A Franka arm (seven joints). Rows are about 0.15 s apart.
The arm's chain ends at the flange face. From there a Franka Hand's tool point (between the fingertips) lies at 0.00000 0.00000 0.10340 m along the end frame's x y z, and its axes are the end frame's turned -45 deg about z.
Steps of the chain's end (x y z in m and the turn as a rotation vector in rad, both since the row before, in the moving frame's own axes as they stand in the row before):
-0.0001, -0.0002, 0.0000, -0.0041, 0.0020, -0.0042
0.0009, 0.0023, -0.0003, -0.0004, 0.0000, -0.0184
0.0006, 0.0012, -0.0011, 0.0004, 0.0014, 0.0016
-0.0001, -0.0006, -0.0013, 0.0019, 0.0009, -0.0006
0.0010, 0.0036, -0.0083, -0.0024, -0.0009, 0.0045
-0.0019, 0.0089, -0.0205, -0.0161, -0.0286, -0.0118
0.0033, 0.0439, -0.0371, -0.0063, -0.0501, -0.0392
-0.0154, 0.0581, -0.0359, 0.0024, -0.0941, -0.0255
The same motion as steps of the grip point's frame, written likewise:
-0.0001, 0.0002, 0.0000, -0.0043, -0.0015, -0.0042
-0.0010, 0.0023, -0.0003, -0.0003, -0.0003, -0.0184
-0.0003, 0.0013, -0.0011, -0.0007, 0.0013, 0.0016
0.0006, -0.0006, -0.0013, 0.0007, 0.0020, -0.0006
-0.0021, 0.0034, -0.0083, -0.0011, -0.0023, 0.0045
-0.0109, 0.0041, -0.0206, 0.0088, -0.0316, -0.0118
-0.0329, 0.0303, -0.0372, 0.0310, -0.0399, -0.0392
-0.0588, 0.0232, -0.0364, 0.0682, -0.0648, -0.0255

